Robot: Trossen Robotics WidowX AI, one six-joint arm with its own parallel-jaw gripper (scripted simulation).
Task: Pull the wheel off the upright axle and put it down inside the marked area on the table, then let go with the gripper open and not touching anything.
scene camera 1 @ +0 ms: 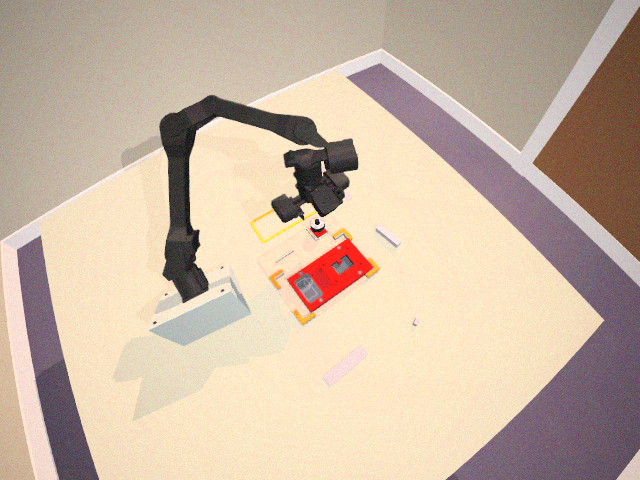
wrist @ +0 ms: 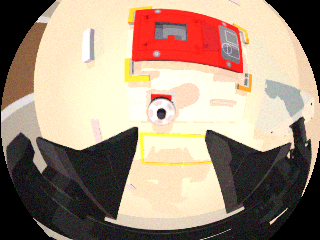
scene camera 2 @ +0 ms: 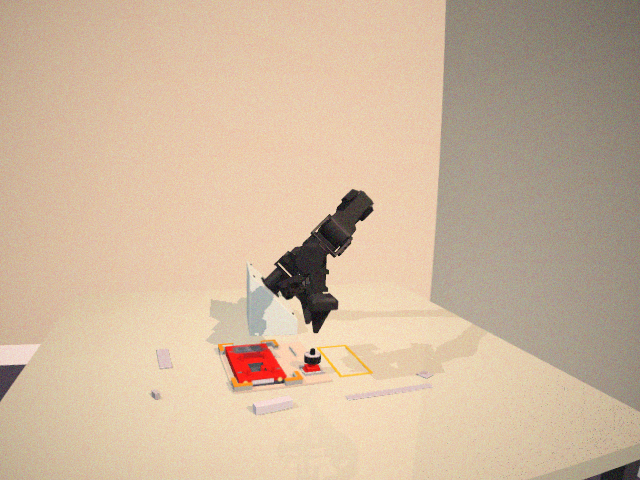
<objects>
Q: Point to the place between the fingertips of my gripper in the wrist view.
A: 173,133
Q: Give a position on a red panel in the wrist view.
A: At 197,39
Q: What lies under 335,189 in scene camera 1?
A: My gripper.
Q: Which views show the red panel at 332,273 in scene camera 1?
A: Scene camera 1, the wrist view and scene camera 2: all of them.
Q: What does my gripper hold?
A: Nothing.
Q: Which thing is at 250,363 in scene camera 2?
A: A red panel.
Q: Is my gripper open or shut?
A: Open.
</objects>
